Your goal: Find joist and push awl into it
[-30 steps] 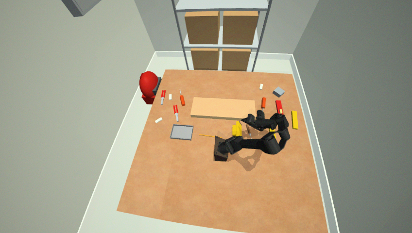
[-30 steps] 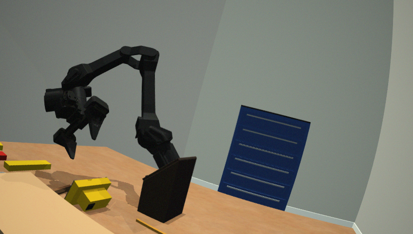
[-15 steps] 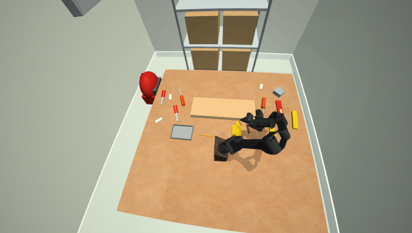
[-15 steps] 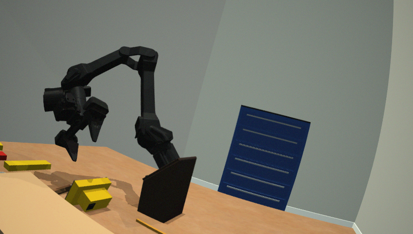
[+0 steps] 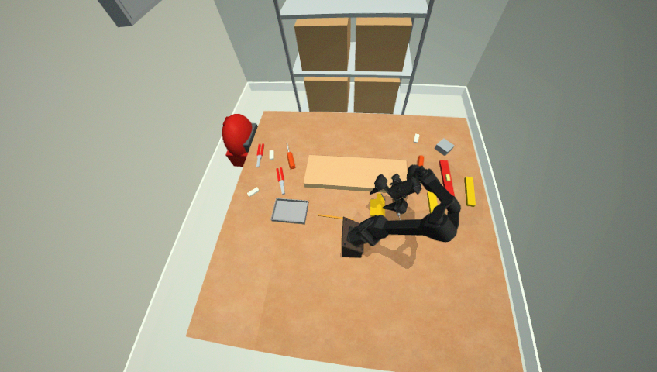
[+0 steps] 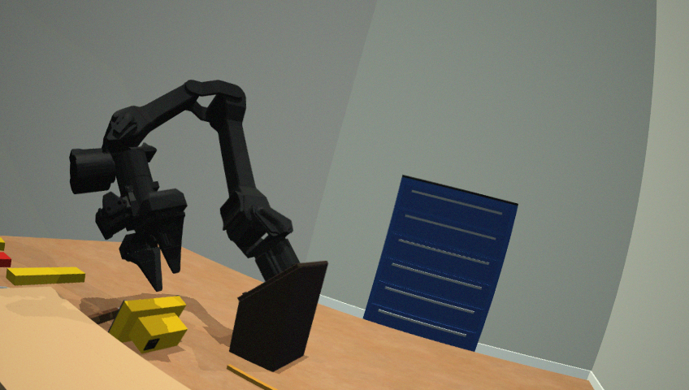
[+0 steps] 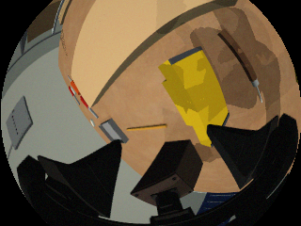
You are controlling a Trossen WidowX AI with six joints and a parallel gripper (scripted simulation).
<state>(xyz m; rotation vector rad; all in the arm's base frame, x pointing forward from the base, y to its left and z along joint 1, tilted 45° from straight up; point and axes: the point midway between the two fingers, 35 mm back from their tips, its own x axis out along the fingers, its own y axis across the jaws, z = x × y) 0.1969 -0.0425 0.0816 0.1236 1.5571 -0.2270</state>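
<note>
The yellow stud finder lies 80 mm below my gripper tip and 10 mm ahead of it. Round my gripper tip: red level 340 mm to the right, 250 mm ahead, 90 mm below; awl 110 mm to the right, 100 mm below, 10 mm ahead; grey tray 400 mm to the left, 100 mm behind, 90 mm below.
</note>
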